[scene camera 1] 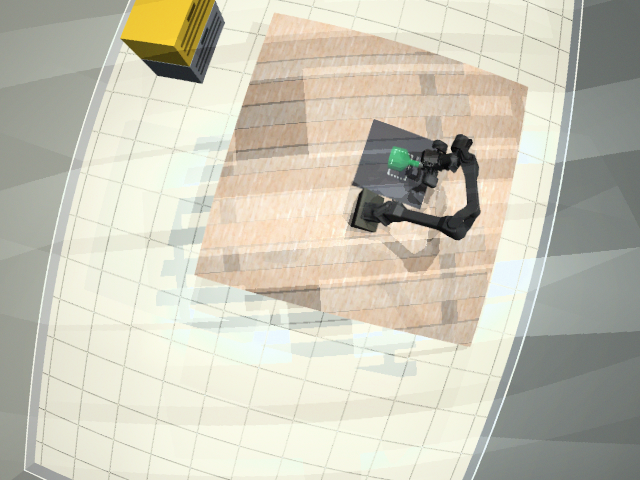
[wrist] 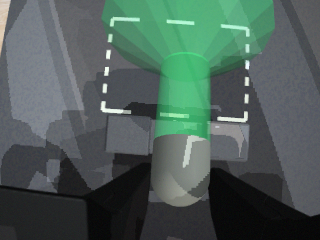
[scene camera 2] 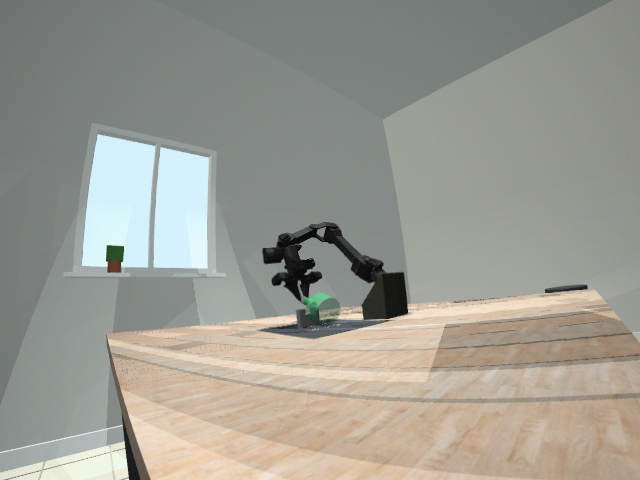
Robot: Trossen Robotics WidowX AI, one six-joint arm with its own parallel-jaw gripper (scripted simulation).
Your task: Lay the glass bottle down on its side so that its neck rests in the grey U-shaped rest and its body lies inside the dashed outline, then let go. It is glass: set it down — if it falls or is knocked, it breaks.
In view: my gripper (scene camera 2: 303,300), a green glass bottle (wrist: 186,51) and a dark mat (scene camera 1: 372,173).
My gripper is seen too in scene camera 1 (scene camera 1: 422,165) and in the wrist view (wrist: 180,175). The dark mat is seen too in the wrist view (wrist: 60,130) and in scene camera 2 (scene camera 2: 310,332).
